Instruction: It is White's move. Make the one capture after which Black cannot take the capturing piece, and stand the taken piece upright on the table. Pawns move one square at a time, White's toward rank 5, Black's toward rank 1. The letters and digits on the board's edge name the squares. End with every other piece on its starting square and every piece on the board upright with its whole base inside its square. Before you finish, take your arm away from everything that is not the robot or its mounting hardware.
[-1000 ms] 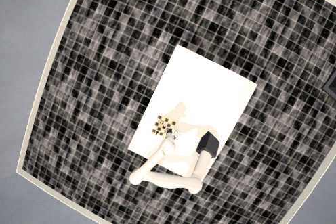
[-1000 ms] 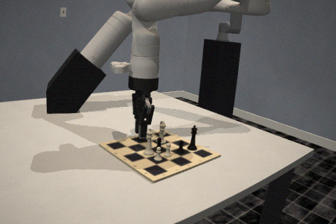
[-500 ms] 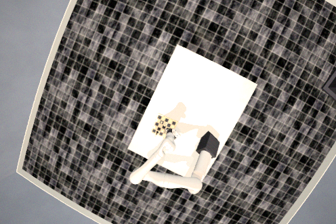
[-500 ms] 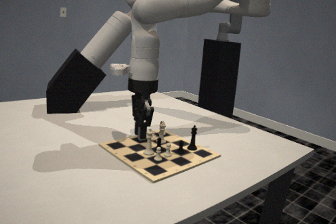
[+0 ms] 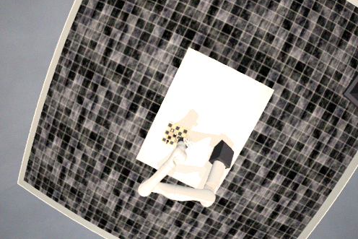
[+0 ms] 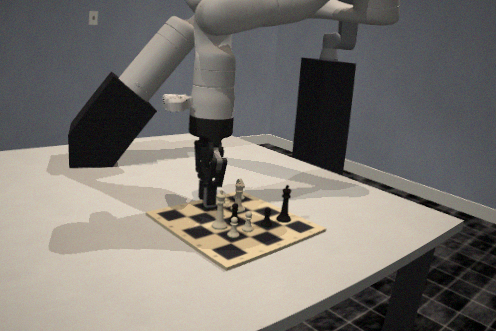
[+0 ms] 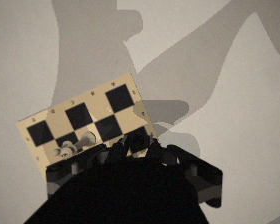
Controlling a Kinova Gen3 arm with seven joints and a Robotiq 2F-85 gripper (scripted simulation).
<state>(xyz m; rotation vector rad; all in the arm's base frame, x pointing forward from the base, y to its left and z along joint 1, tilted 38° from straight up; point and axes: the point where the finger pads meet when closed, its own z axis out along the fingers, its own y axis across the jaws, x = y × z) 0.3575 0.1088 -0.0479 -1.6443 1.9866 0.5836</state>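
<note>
My hand is 80 mm short of the board, 20 mm to the right of it and 30 mm above it. The rest, counted from my hand: tall white piece: 90 mm ahead, 10 mm to the right, 10 mm above; tall black piece: 100 mm ahead, 100 mm to the left, 10 mm above.
</note>
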